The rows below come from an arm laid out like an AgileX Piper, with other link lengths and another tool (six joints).
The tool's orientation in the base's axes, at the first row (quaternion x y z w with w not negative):
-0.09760 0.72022 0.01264 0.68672
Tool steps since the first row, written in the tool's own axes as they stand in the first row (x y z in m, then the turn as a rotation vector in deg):
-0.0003 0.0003 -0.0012 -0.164 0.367 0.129
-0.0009 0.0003 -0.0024 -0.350 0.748 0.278
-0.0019 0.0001 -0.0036 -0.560 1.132 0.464
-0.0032 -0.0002 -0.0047 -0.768 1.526 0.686
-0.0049 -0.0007 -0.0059 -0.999 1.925 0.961
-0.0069 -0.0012 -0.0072 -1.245 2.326 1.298
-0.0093 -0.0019 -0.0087 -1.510 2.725 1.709
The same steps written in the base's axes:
-0.0012 0.0001 0.0003 0.076 0.400 0.113
-0.0024 0.0000 0.0010 0.169 0.819 0.245
-0.0035 -0.0002 0.0021 0.300 1.250 0.398
-0.0045 -0.0005 0.0035 0.465 1.696 0.546
-0.0055 -0.0010 0.0053 0.682 2.157 0.713
-0.0067 -0.0014 0.0074 0.960 2.632 0.892
-0.0079 -0.0020 0.0099 1.313 3.118 1.085

